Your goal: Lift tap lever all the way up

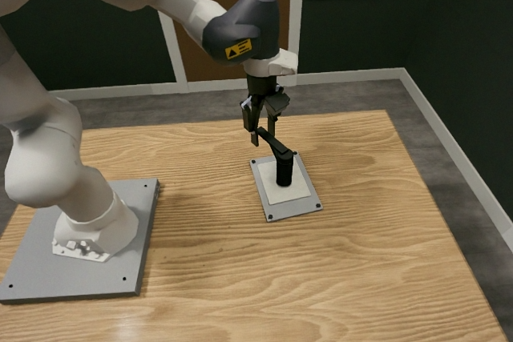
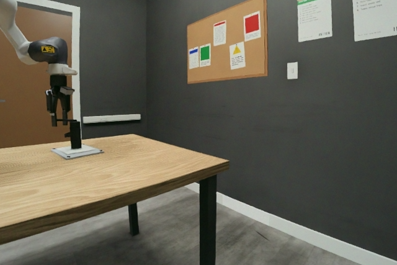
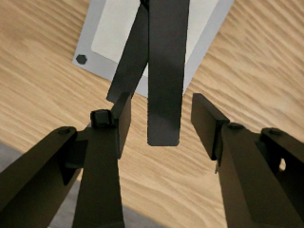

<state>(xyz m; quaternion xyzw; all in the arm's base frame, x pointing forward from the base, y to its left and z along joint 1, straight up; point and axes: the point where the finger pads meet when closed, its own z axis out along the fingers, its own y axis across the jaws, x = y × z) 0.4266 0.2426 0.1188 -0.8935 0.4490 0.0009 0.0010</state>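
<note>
The lever lies 30 mm to the right of my hand and 20 mm ahead of it. The rest, counted from my hand: tap (60 mm to the right, 40 mm below, 40 mm ahead).
</note>
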